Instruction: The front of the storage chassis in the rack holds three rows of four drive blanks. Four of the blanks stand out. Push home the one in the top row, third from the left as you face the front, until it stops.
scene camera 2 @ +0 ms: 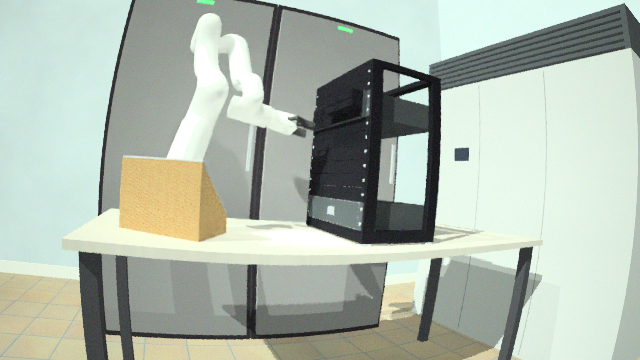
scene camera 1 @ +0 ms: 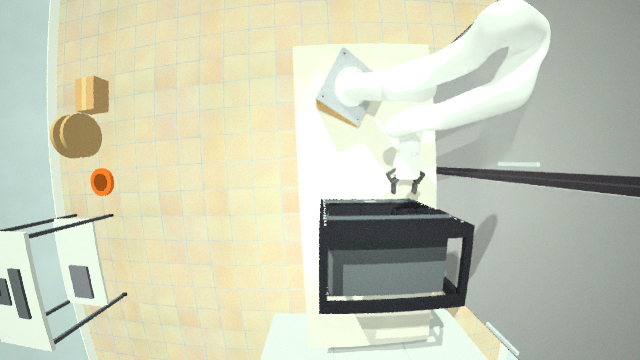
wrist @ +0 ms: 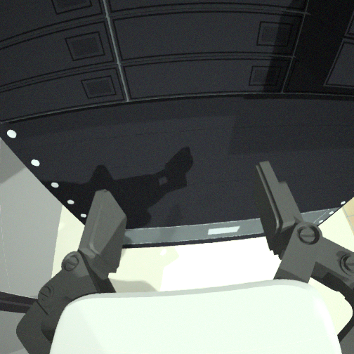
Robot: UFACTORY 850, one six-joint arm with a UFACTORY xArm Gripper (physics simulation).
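The black rack [scene camera 1: 395,232] [scene camera 2: 372,160] [wrist: 280,120] stands on the table. The storage chassis [scene camera 2: 406,117] is in its upper part. In the wrist view, flush blanks of the left columns show at the top, such as one blank [wrist: 200,80]. At the right edge, a standing-out blank [wrist: 342,65] is partly in view beyond a dark gap; its row is unclear. The top row is largely cut off. Standing-out blanks [scene camera 2: 356,102] also show dark in scene camera 2. My gripper [scene camera 1: 404,191] [scene camera 2: 306,129] [wrist: 182,192] is open and empty, before the rack front, below the blanks in the wrist view.
A grey unit [scene camera 2: 345,212] sits low in the rack. The arm's wooden base block [scene camera 2: 160,197] stands on the table [scene camera 2: 250,250]. Tall grey cabinets [scene camera 2: 190,285] stand behind. A cart [scene camera 1: 37,300], boxes [scene camera 1: 97,95] and an orange ring-shaped object [scene camera 1: 93,181] are far left.
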